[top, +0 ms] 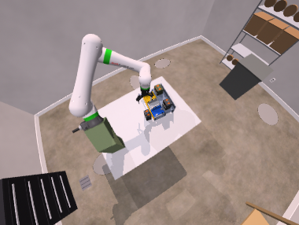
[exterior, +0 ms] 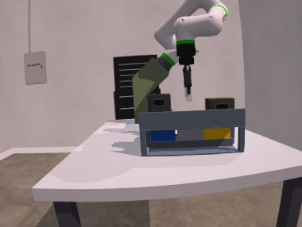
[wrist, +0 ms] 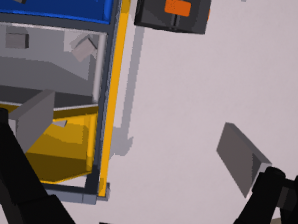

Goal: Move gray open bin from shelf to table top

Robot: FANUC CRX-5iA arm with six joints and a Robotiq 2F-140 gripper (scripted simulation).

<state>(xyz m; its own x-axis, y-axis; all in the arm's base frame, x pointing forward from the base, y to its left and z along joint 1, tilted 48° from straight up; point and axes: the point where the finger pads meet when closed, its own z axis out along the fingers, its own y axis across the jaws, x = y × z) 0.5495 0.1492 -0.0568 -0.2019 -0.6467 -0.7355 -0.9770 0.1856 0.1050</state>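
Right now my hand is 2 cm short of the thin yellow strip, 2 cm to the left of it and 13 cm above it. The rest, counted from my hand: gray open bin: 12 cm ahead, 3 cm to the right, 15 cm below; dark box: 5 cm behind, 12 cm to the right, 13 cm below; yellow bin: 14 cm ahead, 8 cm to the left, 15 cm below.
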